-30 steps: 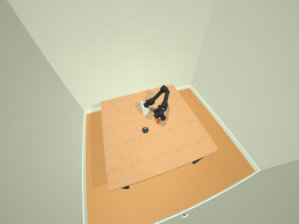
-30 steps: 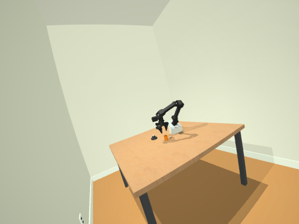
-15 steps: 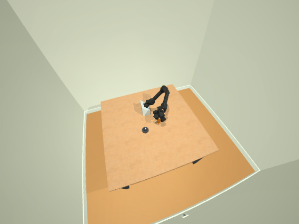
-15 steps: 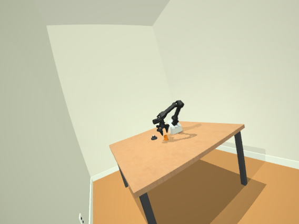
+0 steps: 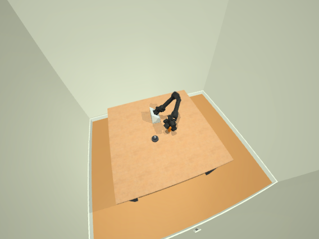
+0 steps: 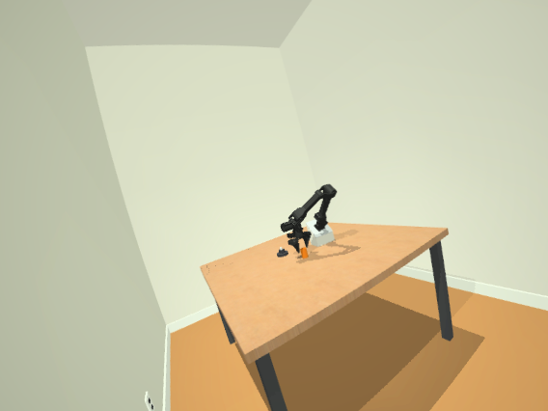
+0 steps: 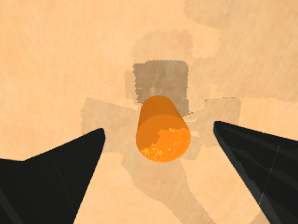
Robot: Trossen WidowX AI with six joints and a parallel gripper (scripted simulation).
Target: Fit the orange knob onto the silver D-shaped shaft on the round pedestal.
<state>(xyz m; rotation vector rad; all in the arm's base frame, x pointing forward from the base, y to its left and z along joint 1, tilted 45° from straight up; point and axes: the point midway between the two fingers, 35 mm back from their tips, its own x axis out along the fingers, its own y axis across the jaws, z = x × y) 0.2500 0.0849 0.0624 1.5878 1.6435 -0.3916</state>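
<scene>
My gripper tip is right at the orange knob. The rest, counted from my gripper tip: pedestal 210 mm to the right, 50 mm ahead, 20 mm below.
</scene>
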